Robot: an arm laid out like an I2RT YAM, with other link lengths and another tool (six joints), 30 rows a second.
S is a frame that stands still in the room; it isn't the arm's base.
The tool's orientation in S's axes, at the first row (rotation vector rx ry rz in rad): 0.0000, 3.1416, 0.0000
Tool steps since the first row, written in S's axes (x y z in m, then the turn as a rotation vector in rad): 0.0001, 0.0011, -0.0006, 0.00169, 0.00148, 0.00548; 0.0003, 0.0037, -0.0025, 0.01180, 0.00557, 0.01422; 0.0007, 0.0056, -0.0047, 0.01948, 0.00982, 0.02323; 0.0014, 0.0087, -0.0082, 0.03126, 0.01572, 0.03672; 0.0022, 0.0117, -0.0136, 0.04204, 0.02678, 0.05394; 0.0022, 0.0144, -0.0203, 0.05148, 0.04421, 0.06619; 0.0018, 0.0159, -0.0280, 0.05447, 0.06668, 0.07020; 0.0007, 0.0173, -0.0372, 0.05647, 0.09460, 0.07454; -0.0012, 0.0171, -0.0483, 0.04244, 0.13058, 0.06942; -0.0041, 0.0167, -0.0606, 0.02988, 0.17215, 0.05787; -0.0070, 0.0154, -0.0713, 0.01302, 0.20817, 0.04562
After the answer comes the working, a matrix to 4 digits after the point.
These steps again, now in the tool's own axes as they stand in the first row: -0.0001, 0.0011, 0.0006, -0.00169, 0.00148, -0.00548; -0.0003, 0.0037, 0.0025, -0.01180, 0.00557, -0.01422; -0.0007, 0.0056, 0.0047, -0.01948, 0.00982, -0.02323; -0.0014, 0.0087, 0.0082, -0.03126, 0.01572, -0.03672; -0.0022, 0.0117, 0.0136, -0.04204, 0.02678, -0.05394; -0.0022, 0.0144, 0.0203, -0.05148, 0.04421, -0.06619; -0.0018, 0.0159, 0.0280, -0.05447, 0.06668, -0.07020; -0.0007, 0.0173, 0.0372, -0.05647, 0.09460, -0.07454; 0.0012, 0.0171, 0.0483, -0.04244, 0.13058, -0.06942; 0.0041, 0.0167, 0.0606, -0.02988, 0.17215, -0.05787; 0.0070, 0.0154, 0.0713, -0.01302, 0.20817, -0.04562
The tool's axes in the first row as the columns of a matrix, in S's axes (rounded; the answer above uses it unrounded):
-1.0000, 0.0000, 0.0000
0.0000, 1.0000, 0.0000
0.0000, 0.0000, -1.0000

